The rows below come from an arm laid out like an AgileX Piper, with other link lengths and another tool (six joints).
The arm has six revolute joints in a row. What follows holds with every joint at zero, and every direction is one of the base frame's.
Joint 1 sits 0.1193 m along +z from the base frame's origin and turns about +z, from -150.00 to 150.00 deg.
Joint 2 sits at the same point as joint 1 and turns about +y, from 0.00 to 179.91 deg.
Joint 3 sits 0.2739 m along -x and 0.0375 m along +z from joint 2 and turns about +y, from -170.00 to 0.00 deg.
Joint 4 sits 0.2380 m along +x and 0.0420 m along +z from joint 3 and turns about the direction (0.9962, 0, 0.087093), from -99.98 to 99.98 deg.
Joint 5 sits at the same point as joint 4 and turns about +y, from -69.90 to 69.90 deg.
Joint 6 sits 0.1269 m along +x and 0.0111 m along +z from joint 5 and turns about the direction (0.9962, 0, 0.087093), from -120.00 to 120.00 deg.
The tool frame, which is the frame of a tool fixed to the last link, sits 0.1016 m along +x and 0.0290 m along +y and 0.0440 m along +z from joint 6; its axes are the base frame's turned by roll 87.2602, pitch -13.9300 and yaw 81.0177 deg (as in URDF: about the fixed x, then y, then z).
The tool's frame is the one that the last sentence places.
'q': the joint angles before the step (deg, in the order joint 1, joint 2, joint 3, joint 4, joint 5, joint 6). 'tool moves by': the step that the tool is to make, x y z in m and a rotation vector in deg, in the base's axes. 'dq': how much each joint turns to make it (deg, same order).
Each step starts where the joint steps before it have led.
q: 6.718 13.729 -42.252 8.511 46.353 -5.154
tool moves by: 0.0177 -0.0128 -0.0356 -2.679 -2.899 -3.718
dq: -0.882 -3.675 11.440 -3.770 -10.393 -0.315
